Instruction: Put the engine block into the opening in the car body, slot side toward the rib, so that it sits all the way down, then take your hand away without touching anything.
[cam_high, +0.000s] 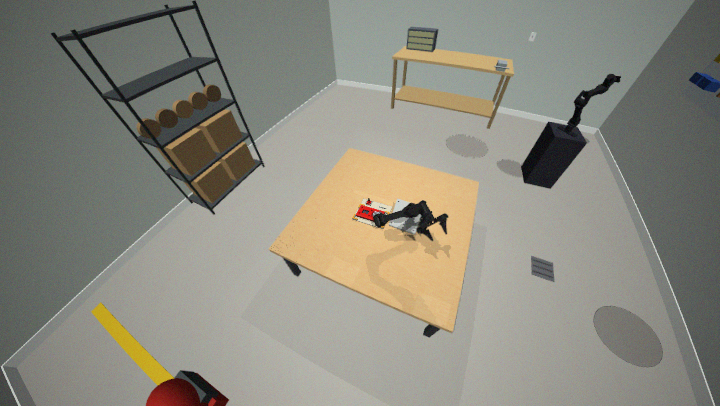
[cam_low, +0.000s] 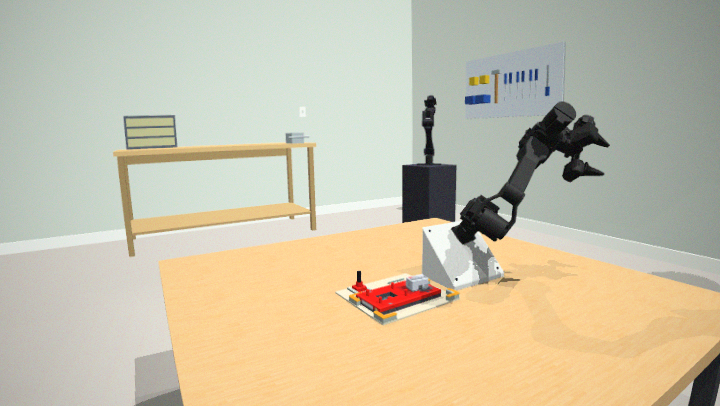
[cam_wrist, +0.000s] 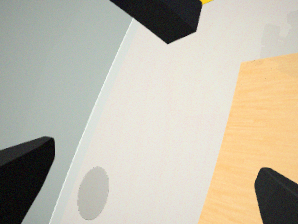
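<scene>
The grey engine block is 430 mm ahead of my gripper tip, 320 mm below it and 280 mm to the right of it.
</scene>
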